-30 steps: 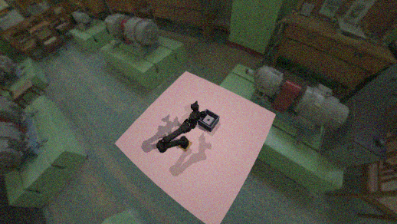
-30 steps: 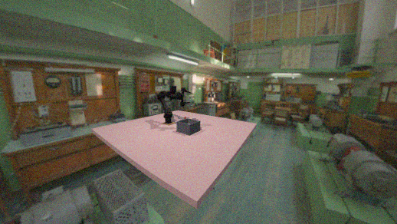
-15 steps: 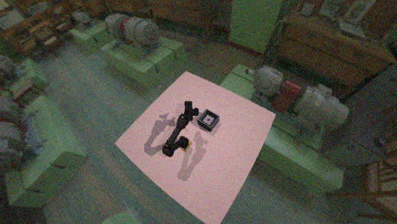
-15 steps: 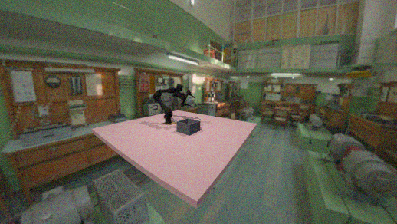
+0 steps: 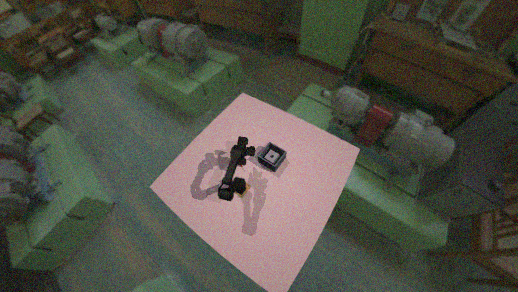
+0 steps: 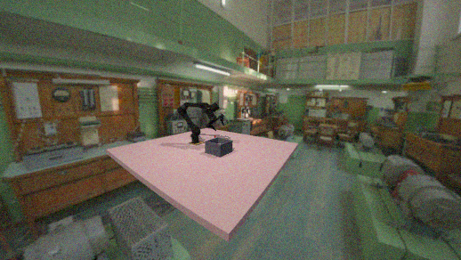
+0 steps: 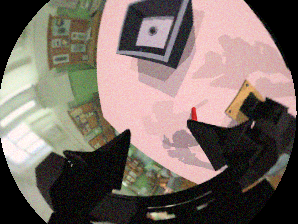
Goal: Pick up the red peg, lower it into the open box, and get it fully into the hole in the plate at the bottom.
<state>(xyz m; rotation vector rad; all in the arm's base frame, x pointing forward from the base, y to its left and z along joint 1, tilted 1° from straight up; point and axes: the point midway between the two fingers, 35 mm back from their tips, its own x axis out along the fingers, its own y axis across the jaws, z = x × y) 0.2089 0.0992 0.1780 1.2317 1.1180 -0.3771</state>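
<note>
Now: gripper tip 6 cm past the red peg and 12 cm above it. The rest, counted from my gripper tip: dark grey box (12 cm ahead, 17 cm to the right, 13 cm below); plate (12 cm ahead, 17 cm to the right, 11 cm below).
</note>
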